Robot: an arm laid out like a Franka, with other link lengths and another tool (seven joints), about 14 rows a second.
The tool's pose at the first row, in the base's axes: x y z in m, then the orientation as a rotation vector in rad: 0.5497 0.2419 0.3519 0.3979 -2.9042 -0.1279
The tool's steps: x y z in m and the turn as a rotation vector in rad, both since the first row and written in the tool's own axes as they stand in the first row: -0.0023 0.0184 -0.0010 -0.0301 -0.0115 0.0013; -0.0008 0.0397 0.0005 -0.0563 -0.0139 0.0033; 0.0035 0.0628 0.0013 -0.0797 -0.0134 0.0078; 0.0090 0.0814 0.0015 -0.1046 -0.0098 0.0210; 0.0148 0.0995 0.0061 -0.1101 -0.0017 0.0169; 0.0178 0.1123 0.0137 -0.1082 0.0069 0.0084; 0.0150 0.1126 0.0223 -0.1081 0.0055 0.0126; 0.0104 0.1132 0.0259 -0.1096 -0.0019 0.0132; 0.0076 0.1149 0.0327 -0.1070 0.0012 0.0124; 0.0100 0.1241 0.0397 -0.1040 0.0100 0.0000; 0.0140 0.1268 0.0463 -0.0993 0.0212 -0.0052; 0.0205 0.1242 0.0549 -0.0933 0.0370 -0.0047; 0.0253 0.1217 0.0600 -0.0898 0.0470 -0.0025; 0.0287 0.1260 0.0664 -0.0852 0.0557 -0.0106
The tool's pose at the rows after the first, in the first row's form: 0.5474 0.2601 0.3545 0.3915 -2.9100 -0.1740; 0.5402 0.2803 0.3558 0.3841 -2.9072 -0.2122; 0.5300 0.3013 0.3584 0.3735 -2.9022 -0.2451; 0.5200 0.3176 0.3614 0.3497 -2.8948 -0.2779; 0.5089 0.3337 0.3601 0.3544 -2.8849 -0.2841; 0.5012 0.3456 0.3547 0.3668 -2.8757 -0.2804; 0.5019 0.3471 0.3458 0.3608 -2.8778 -0.2799; 0.5053 0.3492 0.3415 0.3599 -2.8847 -0.2841; 0.5060 0.3520 0.3345 0.3614 -2.8822 -0.2796; 0.4999 0.3606 0.3292 0.3795 -2.8724 -0.2748; 0.4940 0.3624 0.3238 0.3873 -2.8618 -0.2658; 0.4867 0.3586 0.3164 0.3869 -2.8480 -0.2530; 0.4817 0.3552 0.3121 0.3839 -2.8394 -0.2450; 0.4760 0.3588 0.3070 0.3958 -2.8307 -0.2374
